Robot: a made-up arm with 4 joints.
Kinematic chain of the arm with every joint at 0, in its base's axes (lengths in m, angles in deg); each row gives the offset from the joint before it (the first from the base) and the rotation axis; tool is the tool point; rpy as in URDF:
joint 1: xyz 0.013 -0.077 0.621 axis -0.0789 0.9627 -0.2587
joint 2: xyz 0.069 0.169 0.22 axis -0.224 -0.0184 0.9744
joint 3: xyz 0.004 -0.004 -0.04 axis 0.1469 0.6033 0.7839
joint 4: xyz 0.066 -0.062 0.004 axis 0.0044 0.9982 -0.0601
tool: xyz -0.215 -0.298 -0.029 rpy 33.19 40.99 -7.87
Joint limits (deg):
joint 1: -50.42..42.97
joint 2: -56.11..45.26
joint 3: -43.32..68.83
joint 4: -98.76..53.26
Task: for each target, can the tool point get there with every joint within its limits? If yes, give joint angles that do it. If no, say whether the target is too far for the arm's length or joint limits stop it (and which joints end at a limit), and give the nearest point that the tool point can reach.
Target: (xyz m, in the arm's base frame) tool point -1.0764 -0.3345 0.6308
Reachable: no: too far | nearest point -0.4161 -0.0913 0.6018 | short by 0.704 m
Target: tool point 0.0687 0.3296 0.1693
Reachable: no: joint limits stop it (at a limit: joint 1, joint 2, joint 3, joint 4) | nearest point 0.1686 -0.0038 0.2573 | short by 0.359 m
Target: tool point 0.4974 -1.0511 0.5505
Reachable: no: too far | nearest point 0.2773 -0.3467 0.5552 | short by 0.738 m
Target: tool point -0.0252 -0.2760 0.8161
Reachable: yes | joints 7.41 -4.13 10.06 9.02
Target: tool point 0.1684 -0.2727 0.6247
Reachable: yes | joints -2.75 8.65 11.90 -57.42
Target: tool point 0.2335 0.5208 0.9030
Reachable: no: joint limits stop it (at a limit: joint 1, joint 2, joint 3) | nearest point 0.0158 0.2910 0.9568 | short by 0.321 m
